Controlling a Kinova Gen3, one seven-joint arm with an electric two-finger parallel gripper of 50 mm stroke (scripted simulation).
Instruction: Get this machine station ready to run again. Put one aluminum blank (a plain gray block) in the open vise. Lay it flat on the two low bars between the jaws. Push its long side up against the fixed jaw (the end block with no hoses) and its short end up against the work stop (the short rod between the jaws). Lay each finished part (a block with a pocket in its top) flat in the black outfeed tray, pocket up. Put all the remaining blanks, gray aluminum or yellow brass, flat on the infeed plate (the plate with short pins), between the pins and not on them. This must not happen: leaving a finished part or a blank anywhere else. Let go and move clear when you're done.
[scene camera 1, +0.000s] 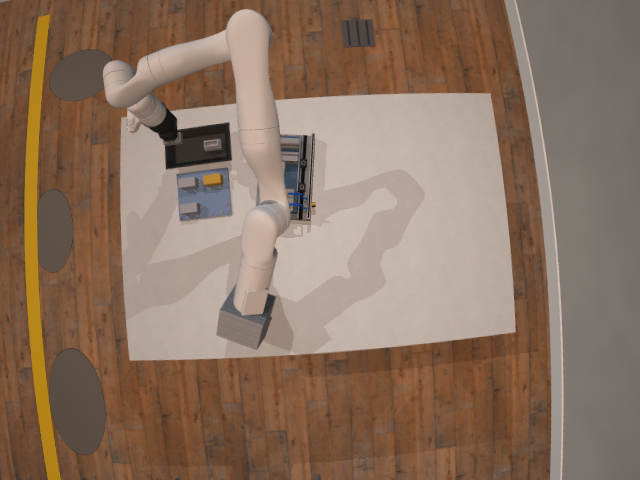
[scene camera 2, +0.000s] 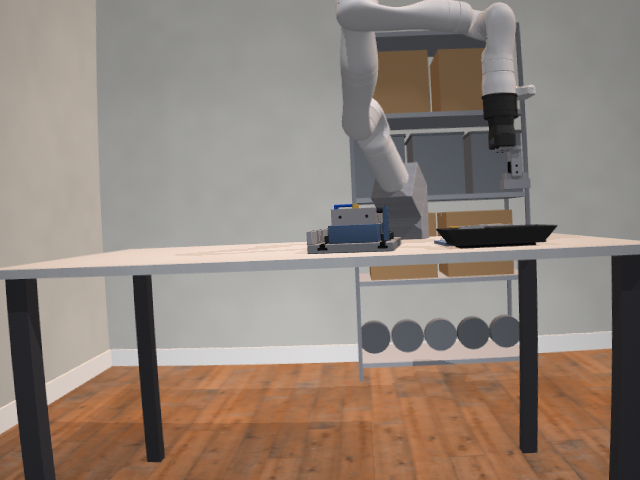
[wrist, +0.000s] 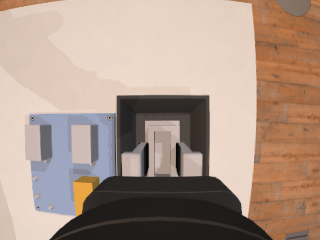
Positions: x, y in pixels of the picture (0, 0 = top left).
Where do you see the gripper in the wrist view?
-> At 162, 154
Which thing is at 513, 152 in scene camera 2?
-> The gripper.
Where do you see a finished part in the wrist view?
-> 162, 136
